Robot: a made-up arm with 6 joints.
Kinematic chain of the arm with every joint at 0, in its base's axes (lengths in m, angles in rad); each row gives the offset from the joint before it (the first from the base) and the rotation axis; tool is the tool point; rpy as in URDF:
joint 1: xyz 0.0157 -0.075 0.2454 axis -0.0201 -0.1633 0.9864
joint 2: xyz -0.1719 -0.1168 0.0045 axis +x
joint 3: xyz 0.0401 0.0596 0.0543 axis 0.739 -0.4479 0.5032
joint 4: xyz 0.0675 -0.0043 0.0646 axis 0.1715 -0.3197 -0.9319
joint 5: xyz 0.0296 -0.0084 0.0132 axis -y
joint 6: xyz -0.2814 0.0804 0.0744 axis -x
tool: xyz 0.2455 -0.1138 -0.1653 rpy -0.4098 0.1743 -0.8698
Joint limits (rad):
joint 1: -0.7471..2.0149
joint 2: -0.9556..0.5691
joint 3: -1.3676..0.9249
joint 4: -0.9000..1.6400
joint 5: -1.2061..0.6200
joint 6: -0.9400..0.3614
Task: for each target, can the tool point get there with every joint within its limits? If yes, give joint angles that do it. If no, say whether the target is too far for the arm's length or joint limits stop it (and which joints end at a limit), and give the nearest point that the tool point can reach.
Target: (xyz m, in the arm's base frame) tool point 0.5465 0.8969 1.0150
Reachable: no: too far | nearest point 0.2207 0.0495 0.3881 | short by 1.103 m
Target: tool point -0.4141 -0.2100 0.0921
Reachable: no: joint limits stop it (at a limit: joint 2, joint 6) | nearest point -0.2070 -0.1525 0.2140 | short by 0.247 m
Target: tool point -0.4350 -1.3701 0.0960
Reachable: no: too far | nearest point -0.0802 -0.3599 0.3001 | short by 1.090 m
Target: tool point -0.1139 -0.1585 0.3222
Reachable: yes | joints 0.5173 0.1991 -0.3865 -0.1341 -0.8098 -0.5842
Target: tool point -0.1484 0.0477 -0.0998
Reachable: no: joint limits stop it (at a limit: joint 2, joint 5, joint 6) | nearest point -0.0885 -0.0112 0.1073 | short by 0.224 m
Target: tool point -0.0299 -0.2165 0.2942
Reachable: yes | joints 1.0789 -0.0271 0.2066 0.0544 -0.6733 -0.3556
